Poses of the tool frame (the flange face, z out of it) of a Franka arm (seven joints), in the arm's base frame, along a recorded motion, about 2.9 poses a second.
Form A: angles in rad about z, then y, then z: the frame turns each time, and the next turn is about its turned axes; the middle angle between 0 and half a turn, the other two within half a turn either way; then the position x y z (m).
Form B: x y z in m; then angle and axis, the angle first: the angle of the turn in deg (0 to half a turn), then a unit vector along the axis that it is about. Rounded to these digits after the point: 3 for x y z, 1 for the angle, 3 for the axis.
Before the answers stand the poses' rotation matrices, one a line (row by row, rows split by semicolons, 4 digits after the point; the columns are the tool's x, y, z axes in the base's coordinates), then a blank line. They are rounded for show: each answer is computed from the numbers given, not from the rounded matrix.
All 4 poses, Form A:
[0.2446 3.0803 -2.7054 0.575 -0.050 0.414]
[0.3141 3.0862 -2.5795 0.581 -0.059 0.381]
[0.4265 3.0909 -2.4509 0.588 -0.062 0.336]
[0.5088 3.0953 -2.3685 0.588 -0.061 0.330]
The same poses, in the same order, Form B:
0.9801 -0.1897 0.0594; -0.1908 -0.9815 0.0148; 0.0555 -0.0259 -0.9981
0.9682 -0.2447 0.0527; -0.2459 -0.9692 0.0171; 0.0468 -0.0295 -0.9985
0.9644 -0.2604 0.0461; -0.2615 -0.9650 0.0210; 0.0391 -0.0323 -0.9987
0.9646 -0.2606 0.0404; -0.2616 -0.9649 0.0225; 0.0331 -0.0323 -0.9989

[0.575 -0.050 0.414 178.8 -0.995 0.096 -0.029]
[0.581 -0.059 0.381 178.7 -0.992 0.124 -0.025]
[0.588 -0.062 0.336 178.5 -0.991 0.132 -0.021]
[0.588 -0.061 0.330 178.4 -0.991 0.132 -0.019]

